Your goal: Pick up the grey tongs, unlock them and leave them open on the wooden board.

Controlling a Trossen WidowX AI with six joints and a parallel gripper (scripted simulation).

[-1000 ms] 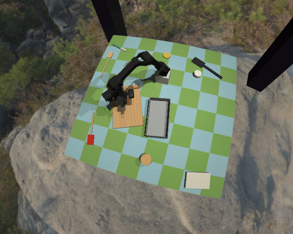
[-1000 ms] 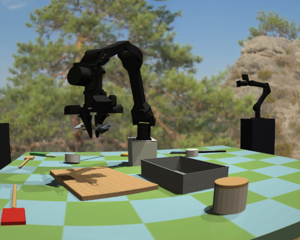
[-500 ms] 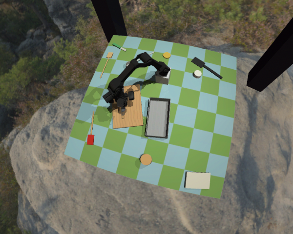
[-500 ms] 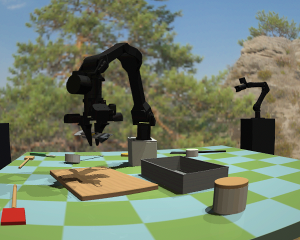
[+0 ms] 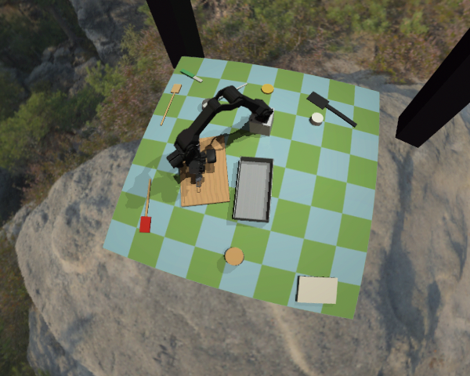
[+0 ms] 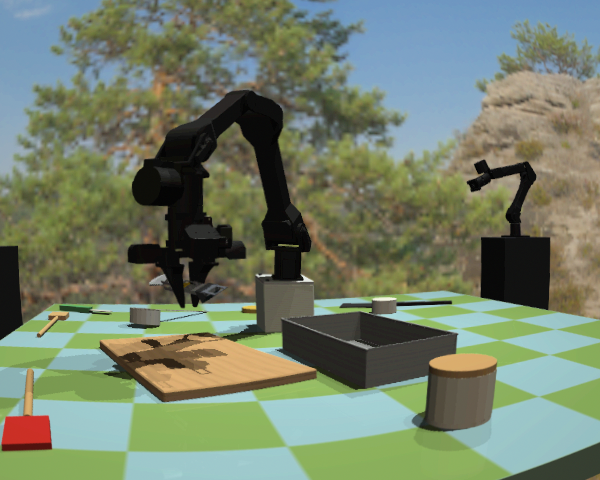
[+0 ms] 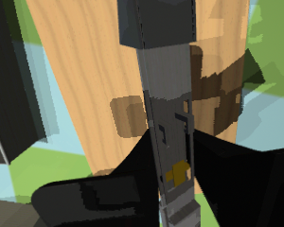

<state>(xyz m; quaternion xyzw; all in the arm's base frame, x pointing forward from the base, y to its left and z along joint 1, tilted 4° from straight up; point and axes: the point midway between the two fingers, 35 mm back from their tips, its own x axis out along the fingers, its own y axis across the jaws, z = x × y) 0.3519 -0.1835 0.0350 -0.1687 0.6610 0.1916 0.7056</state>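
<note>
Right now my gripper tip is 9 cm above the wooden board and 1 cm past it. The rest, counted from my gripper tip: grey roasting tin: 28 cm to the left, 7 cm below, 1 cm behind; then yellow lock piece: 3 cm above, 1 cm behind; then red spatula: 30 cm ahead, 18 cm to the right, 9 cm below.
</note>
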